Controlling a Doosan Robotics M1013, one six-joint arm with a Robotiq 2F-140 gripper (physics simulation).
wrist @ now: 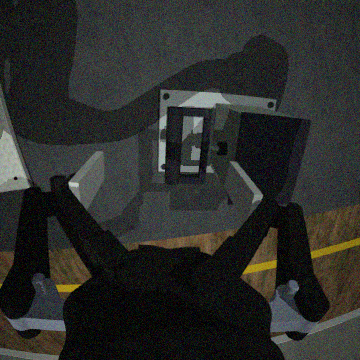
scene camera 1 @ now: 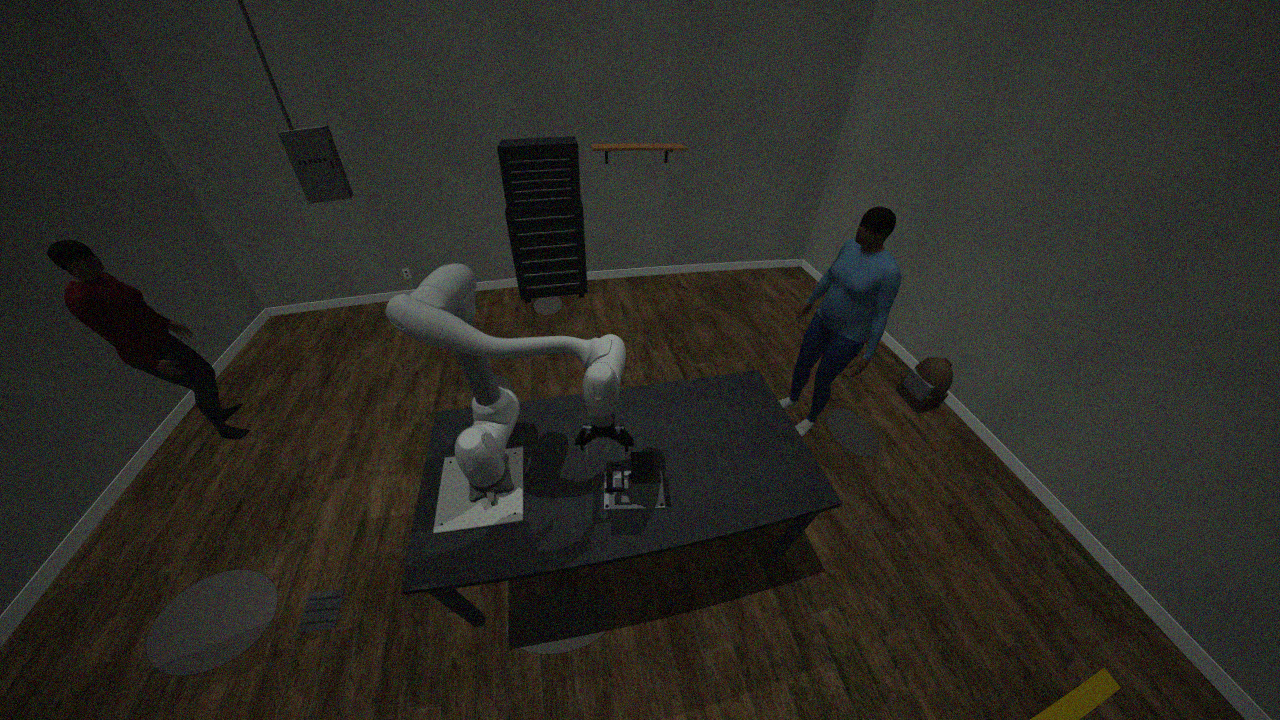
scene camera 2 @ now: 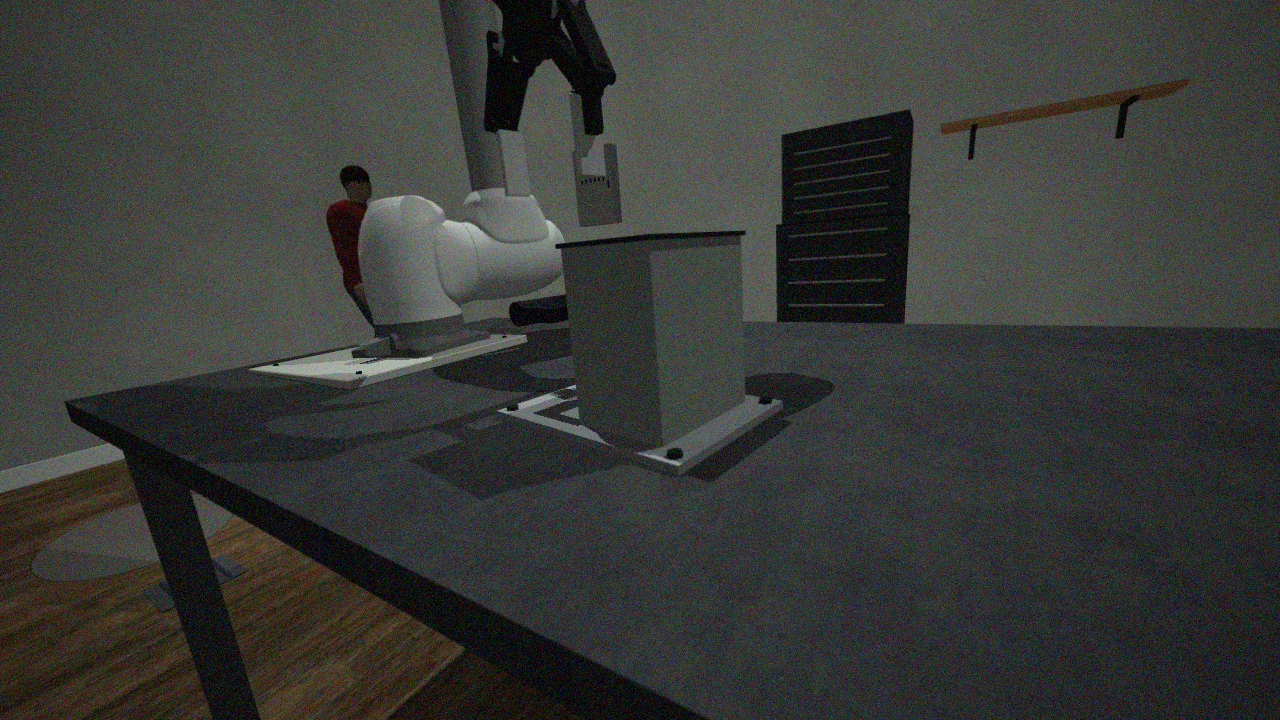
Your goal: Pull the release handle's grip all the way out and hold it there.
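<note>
The release handle's black grip (scene camera 1: 609, 477) (wrist: 173, 145) is a rectangular loop on the robot-base side of a grey box (scene camera 2: 657, 340) (wrist: 270, 155) with a dark top. In scene camera 2 the box hides most of it; a black rounded end (scene camera 2: 535, 311) sticks out behind the box. The box stands on a light plate (scene camera 2: 742, 419) (wrist: 220, 97) bolted to the table. My gripper (scene camera 1: 605, 445) (scene camera 2: 550, 170) (wrist: 165, 169) is open and empty, pointing down above the handle. In the wrist view the grip shows between the fingers, nearer the right one. How far out it stands I cannot tell.
The dark table (scene camera 1: 716, 420) (scene camera 2: 939, 501) carries the arm's white base plate (scene camera 1: 452, 505) (scene camera 2: 304, 368). A person in red (scene camera 1: 111, 308) (scene camera 2: 344, 232) stands beyond the base side, and one in blue (scene camera 1: 850, 291) stands near the table's far right corner. A black cabinet (scene camera 1: 546, 214) (scene camera 2: 845, 223) stands behind.
</note>
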